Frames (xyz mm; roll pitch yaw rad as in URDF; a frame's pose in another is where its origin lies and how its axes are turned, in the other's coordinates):
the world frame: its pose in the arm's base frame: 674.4 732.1 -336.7 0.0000 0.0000 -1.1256
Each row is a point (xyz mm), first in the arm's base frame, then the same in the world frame.
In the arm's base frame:
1: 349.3 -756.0 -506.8
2: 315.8 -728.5 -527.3
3: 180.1 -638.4 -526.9
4: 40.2 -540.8 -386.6
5: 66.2 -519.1 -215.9
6: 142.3 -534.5 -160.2
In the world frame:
1: 1203.0 -934.2 -170.1
2: 1163.8 -952.6 -190.6
3: 1024.0 -1036.3 -190.2
4: 875.7 -1120.5 -49.9
5: 867.3 -1087.7 120.8
6: 914.0 -1025.7 176.5

